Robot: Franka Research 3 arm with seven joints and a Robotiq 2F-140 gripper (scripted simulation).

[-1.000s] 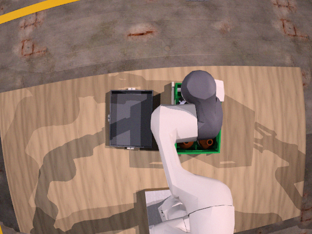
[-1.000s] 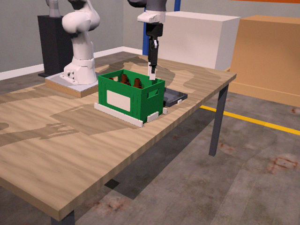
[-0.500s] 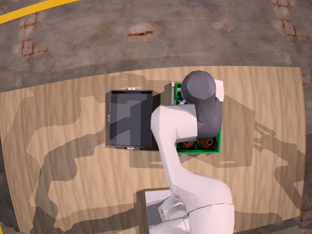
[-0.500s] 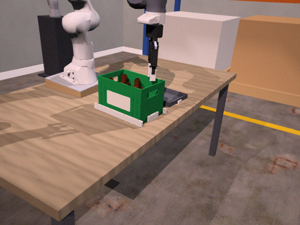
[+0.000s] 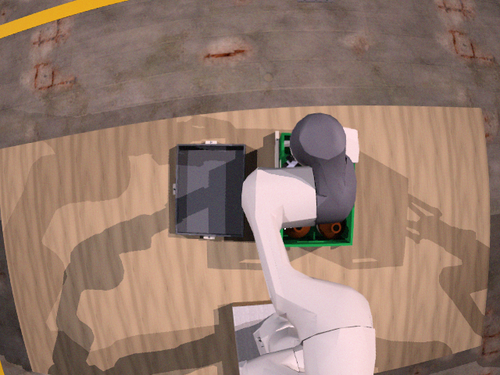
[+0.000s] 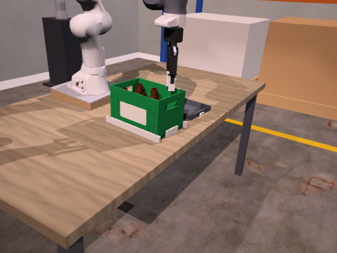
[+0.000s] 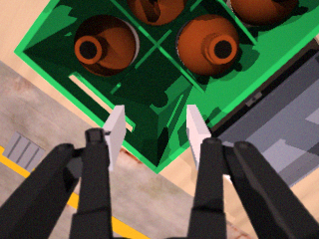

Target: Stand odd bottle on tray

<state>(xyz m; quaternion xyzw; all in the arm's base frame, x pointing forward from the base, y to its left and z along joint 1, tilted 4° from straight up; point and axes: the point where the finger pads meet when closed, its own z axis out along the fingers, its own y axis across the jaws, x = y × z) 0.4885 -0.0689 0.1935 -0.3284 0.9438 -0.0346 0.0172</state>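
The brown bottle is 10 mm behind my hand, 90 mm to the right of it and 130 mm below it. Round my hand: dark grey tray 60 mm behind, 250 mm to the left, 200 mm below; green crate 90 mm behind, 30 mm to the right, 130 mm below.
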